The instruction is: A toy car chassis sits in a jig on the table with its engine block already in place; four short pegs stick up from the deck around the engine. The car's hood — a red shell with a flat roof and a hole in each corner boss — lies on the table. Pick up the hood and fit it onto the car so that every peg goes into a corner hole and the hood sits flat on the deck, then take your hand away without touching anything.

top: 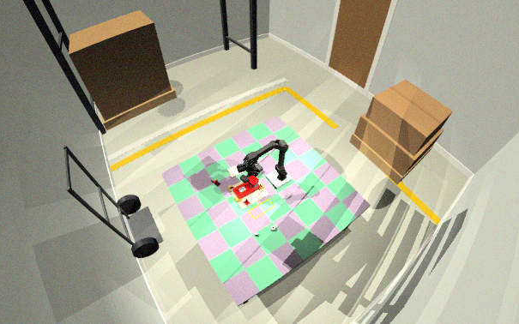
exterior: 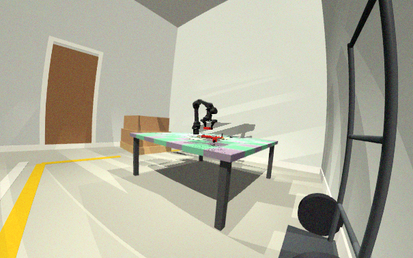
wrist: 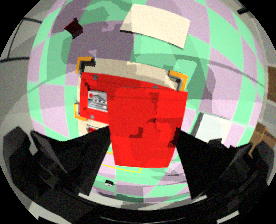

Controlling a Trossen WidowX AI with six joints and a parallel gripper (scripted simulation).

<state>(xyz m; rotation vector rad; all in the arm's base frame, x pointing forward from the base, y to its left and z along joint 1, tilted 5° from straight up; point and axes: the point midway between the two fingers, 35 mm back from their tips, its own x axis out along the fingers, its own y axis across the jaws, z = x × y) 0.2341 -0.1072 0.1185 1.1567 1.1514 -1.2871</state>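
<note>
The grey engine block lies 9 cm ahead of my gripper tip, 1 cm to the right of it and 8 cm below it. From my gripper tip the other things lie so: red hood: 1 cm above; white plate: 3 cm behind, 21 cm to the right, 10 cm below; jig: 6 cm ahead, 9 cm below.
</note>
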